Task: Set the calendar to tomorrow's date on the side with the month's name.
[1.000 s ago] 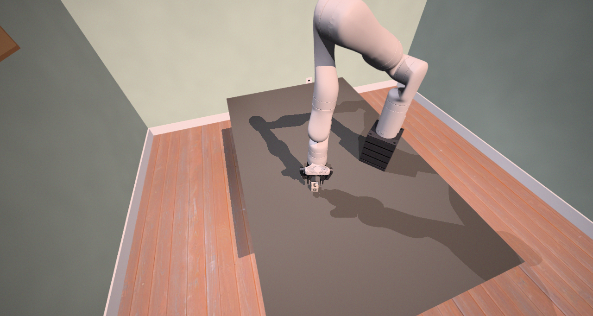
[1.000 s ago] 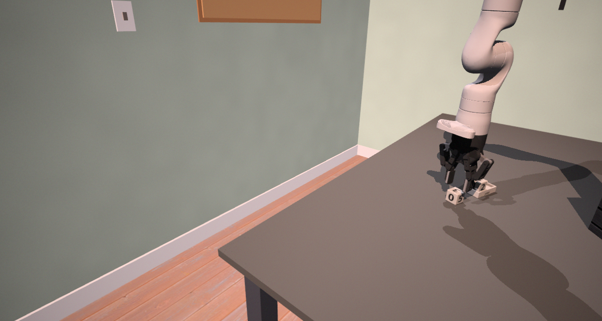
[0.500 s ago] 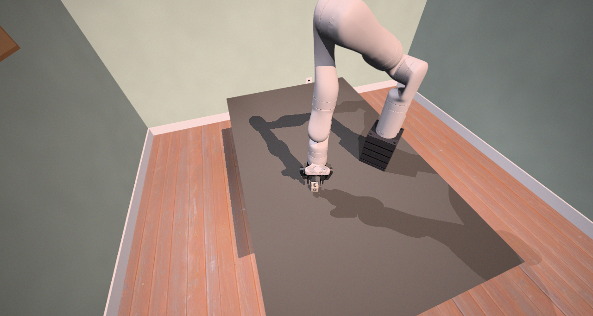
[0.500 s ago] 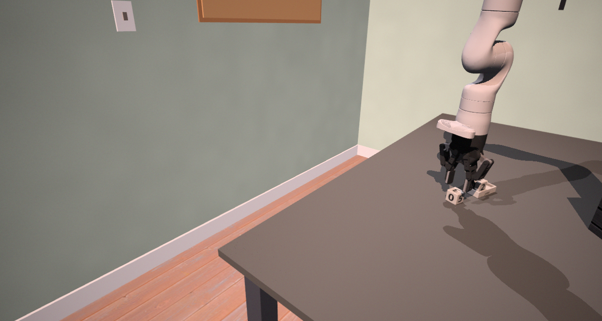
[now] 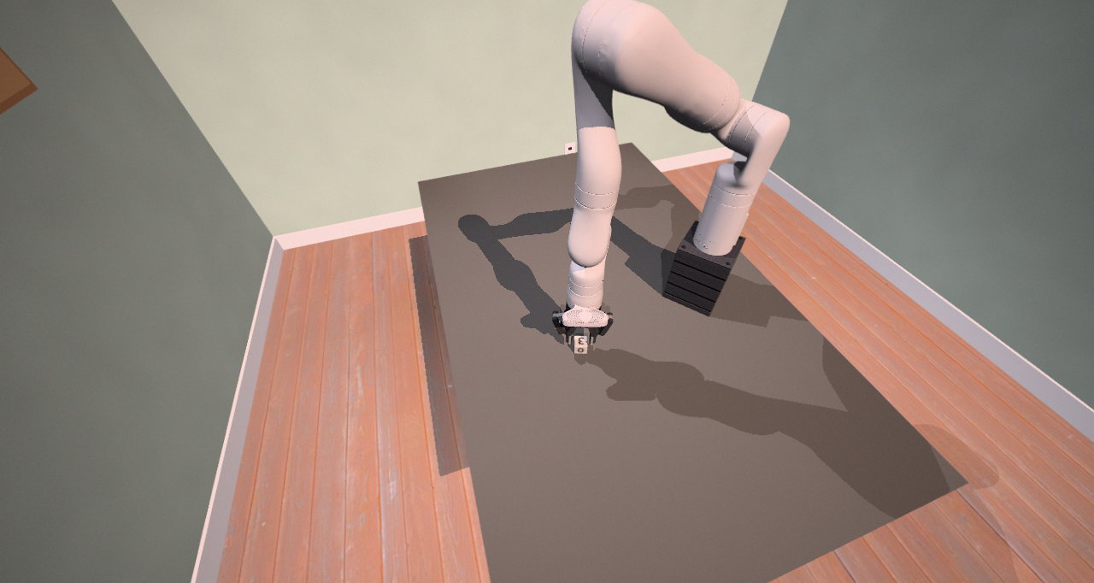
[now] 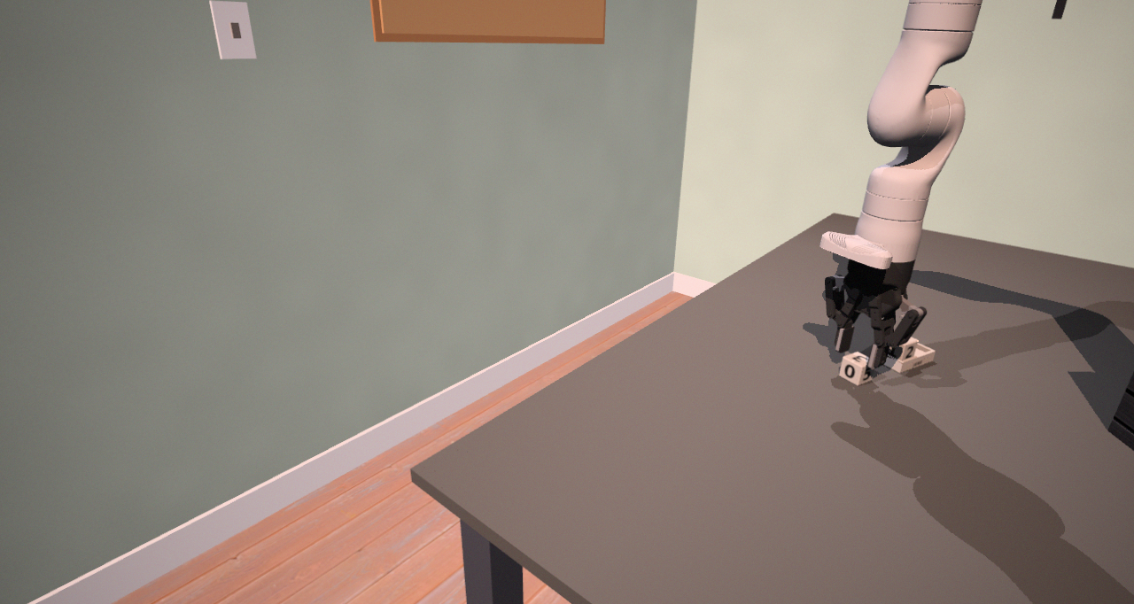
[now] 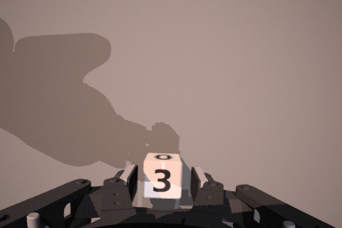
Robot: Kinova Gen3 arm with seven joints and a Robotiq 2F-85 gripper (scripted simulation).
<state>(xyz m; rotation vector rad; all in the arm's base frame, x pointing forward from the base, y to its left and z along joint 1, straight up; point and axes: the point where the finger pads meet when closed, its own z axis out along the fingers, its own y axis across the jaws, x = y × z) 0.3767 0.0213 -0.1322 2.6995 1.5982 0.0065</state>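
My gripper is now 3 cm above the cube. From my hand the other things lie so: pale tray: 6 cm behind, 10 cm to the right, 4 cm below.
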